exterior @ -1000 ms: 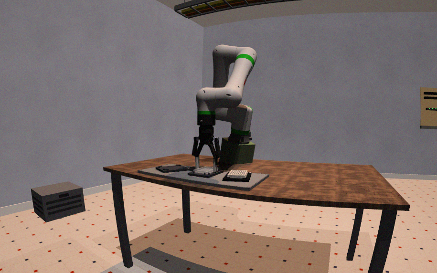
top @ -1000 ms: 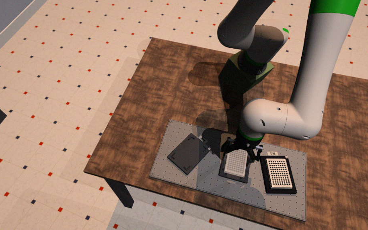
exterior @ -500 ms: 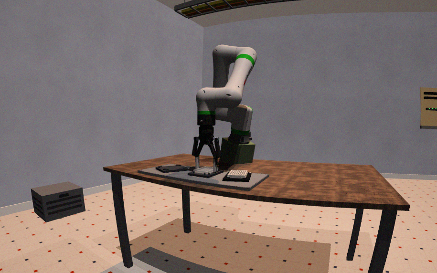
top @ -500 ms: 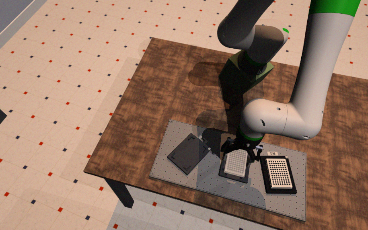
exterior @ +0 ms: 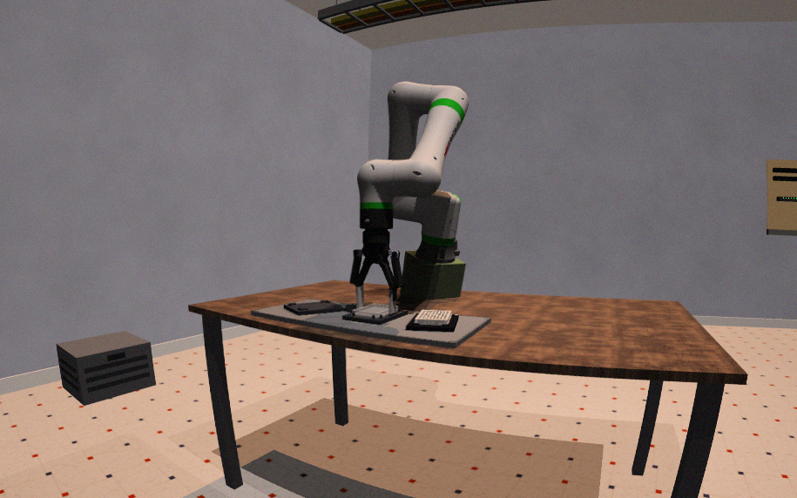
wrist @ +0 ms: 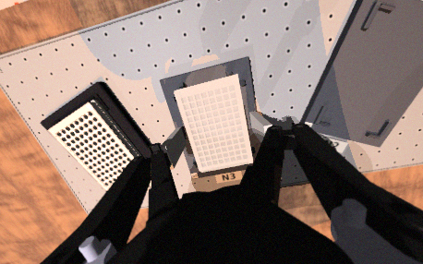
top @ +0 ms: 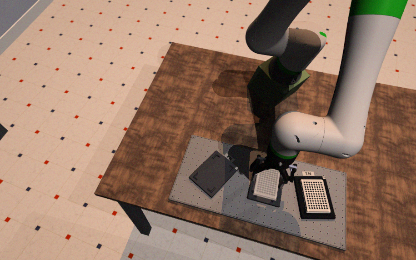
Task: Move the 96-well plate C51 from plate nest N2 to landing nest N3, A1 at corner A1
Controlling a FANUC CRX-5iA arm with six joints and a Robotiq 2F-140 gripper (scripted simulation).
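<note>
Right now the white 96-well plate C51 is 20 mm below my hand. Also, from my hand: N1 label: 150 mm to the left, 100 mm behind, 40 mm below; N3 label: 100 mm behind, 40 mm below, 10 mm to the right; landing nest N3: 40 mm below.
</note>
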